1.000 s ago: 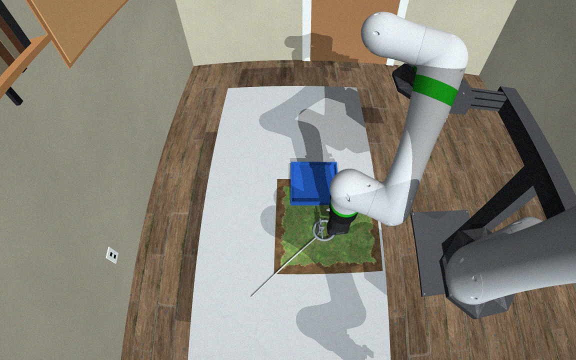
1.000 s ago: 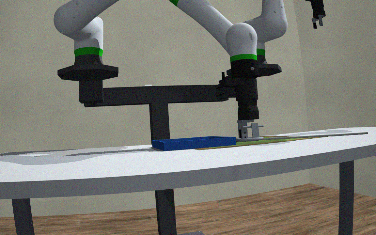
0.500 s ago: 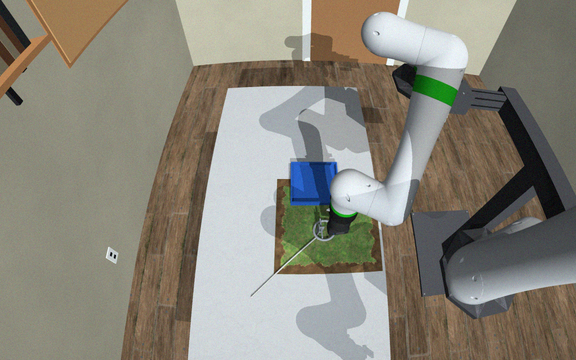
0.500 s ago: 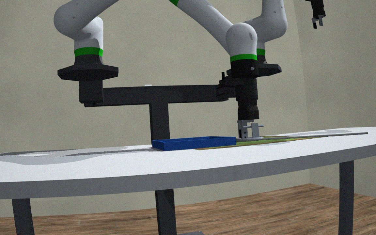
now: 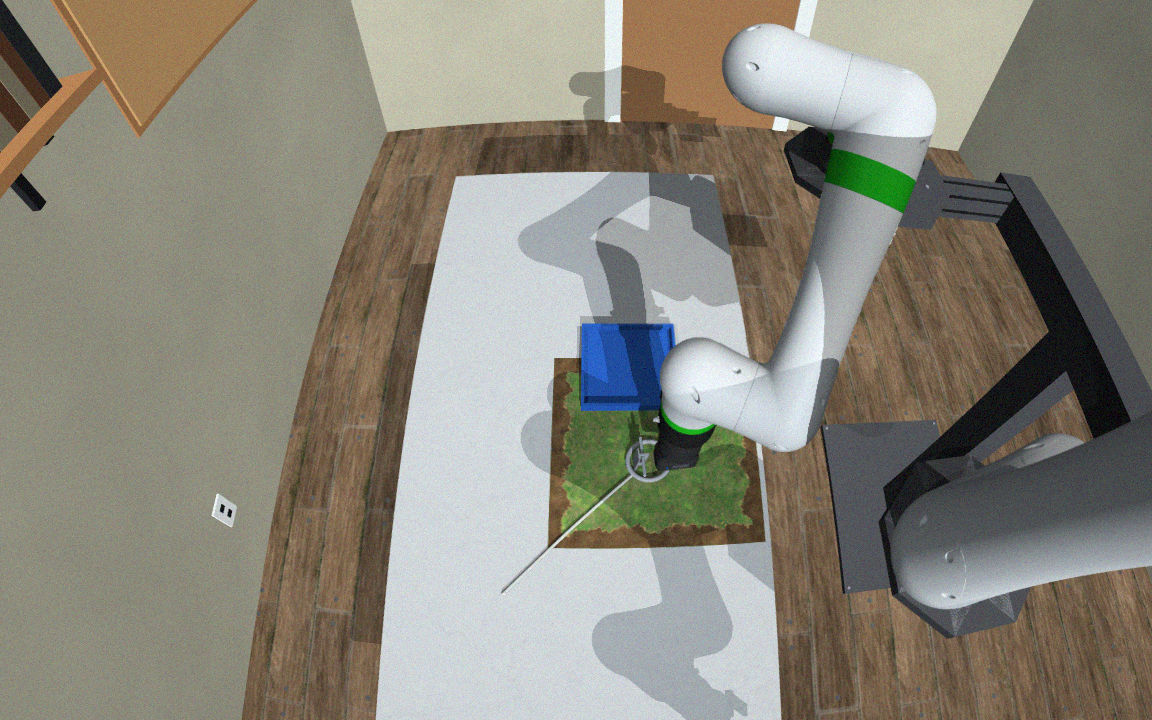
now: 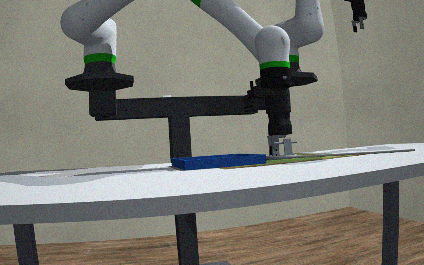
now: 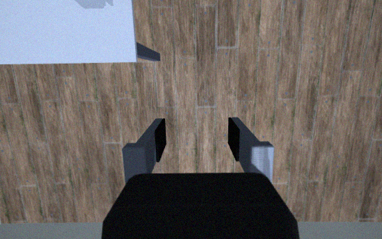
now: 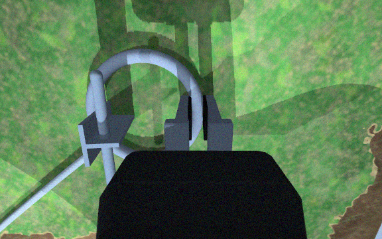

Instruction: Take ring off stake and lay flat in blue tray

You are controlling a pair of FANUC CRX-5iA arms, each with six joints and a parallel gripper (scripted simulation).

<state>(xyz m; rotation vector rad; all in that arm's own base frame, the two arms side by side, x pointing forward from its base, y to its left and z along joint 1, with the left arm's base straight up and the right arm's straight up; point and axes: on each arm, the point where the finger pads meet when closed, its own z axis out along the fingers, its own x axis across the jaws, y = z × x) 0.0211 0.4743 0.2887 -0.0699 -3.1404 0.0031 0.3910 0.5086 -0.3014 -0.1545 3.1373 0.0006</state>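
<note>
Now: right hand 20 mm short of the mat, 30 mm to the left of it and 30 mm above it. Round my right hand: blue tray 70 mm ahead, 200 mm to the right, 10 mm below; grey ring 40 mm ahead, 10 mm below; grey stake 60 mm ahead, 10 mm to the left, 10 mm above.
</note>
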